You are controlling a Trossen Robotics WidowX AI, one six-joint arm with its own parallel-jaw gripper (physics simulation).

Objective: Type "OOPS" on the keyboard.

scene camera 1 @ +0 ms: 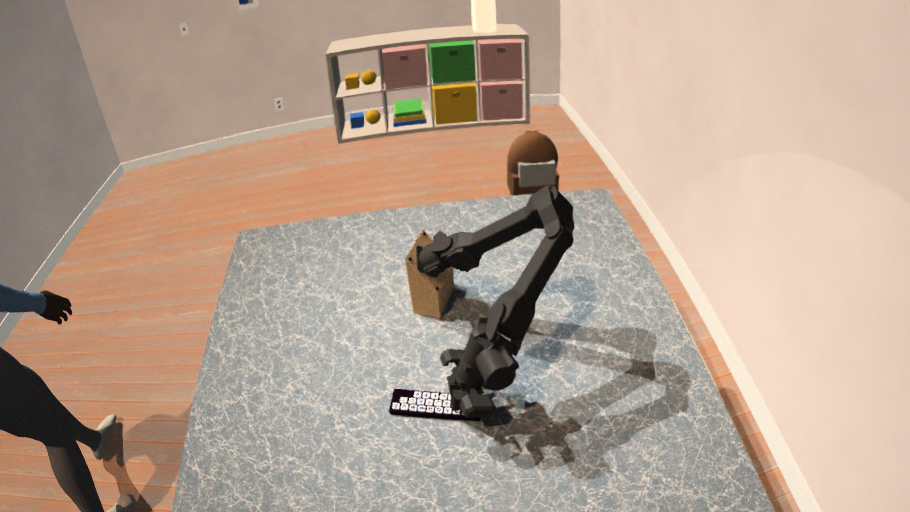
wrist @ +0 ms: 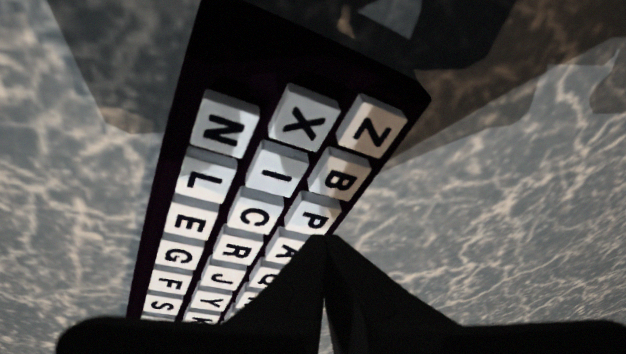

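Pixels of known places: gripper, fingertip midpoint: [scene camera 1: 455, 409] [wrist: 323, 247]; arm's base, link origin: [scene camera 1: 426, 261].
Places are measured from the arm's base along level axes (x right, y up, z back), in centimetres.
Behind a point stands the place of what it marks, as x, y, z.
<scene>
The black keyboard [scene camera 1: 393, 410] @[9.0, -12.5, -34.6] [wrist: 235, 60] @[-9.3, -12.5, -32.5] with white letter keys lies flat on the rug; the arm hides its right end in the scene view. My gripper [scene camera 1: 467, 407] @[-4.4, -11.1, -36.1] [wrist: 323, 247] @[-4.4, -11.1, -36.1] is shut and empty, over the keyboard's right part. In the wrist view the joined fingertips overlap the image just below the P key [wrist: 313, 218] @[-4.7, -12.0, -35.8], at the keyboard's edge; whether they touch it I cannot tell. The S key [wrist: 162, 305] @[1.7, -12.0, -30.9] shows at the lower left. The O key does not show in the wrist view, where the fingers hide part of the lower keys.
The grey marbled rug [scene camera 1: 305, 318] @[33.8, -13.5, -3.7] [wrist: 500, 240] @[-2.8, -13.6, -46.9] lies under the keyboard. A brown wooden block [scene camera 1: 429, 299] @[0.0, -7.5, -5.1] stands by the arm's base. A person [scene camera 1: 38, 407] is at the left edge. A brown rounded object [scene camera 1: 532, 149] and a storage shelf [scene camera 1: 420, 39] are at the back.
</scene>
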